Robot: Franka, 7 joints.
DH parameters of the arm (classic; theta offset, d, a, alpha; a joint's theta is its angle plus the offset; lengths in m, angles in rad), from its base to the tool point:
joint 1: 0 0.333 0 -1.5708
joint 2: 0 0 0 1.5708
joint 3: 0 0.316 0.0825 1.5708
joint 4: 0 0 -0.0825 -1.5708
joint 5: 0 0.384 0 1.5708
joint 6: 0 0 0.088 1.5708
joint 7: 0 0.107 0 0
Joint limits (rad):
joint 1: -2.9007..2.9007
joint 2: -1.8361..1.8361
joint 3: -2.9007..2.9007
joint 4: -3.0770..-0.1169
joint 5: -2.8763..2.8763
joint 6: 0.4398..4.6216
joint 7: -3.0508..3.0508
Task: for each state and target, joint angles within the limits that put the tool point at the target. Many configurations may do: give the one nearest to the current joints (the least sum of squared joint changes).
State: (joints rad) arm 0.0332 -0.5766 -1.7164 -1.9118 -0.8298 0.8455 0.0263
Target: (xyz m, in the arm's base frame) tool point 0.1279 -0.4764 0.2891
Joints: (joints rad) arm 0.7030 -0.8951 -1.7155 -1.9958 -0.8486 1.1659 0.0263
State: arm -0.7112 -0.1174 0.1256 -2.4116 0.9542 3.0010 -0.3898
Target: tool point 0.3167 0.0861 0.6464
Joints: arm -0.2221 -0.9294 0.4969 -2.6030 0.9817 3.0769 -0.3898
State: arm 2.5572 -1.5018 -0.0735 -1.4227 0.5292 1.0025 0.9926
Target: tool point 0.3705 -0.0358 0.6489
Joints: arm 2.6068 -1.8361 -0.4897 -1.6629 0.3500 0.5909 0.9926
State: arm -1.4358 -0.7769 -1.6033 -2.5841 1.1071 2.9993 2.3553
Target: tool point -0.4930 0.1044 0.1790
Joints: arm -1.4237 -0.9210 -1.8964 -2.3523 1.0824 3.0202 2.3553
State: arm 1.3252 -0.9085 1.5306 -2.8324 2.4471 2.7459 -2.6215
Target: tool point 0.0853 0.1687 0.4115
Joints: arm 0.7749 -1.3203 1.0247 -3.0770 2.4190 3.3450 -2.6215
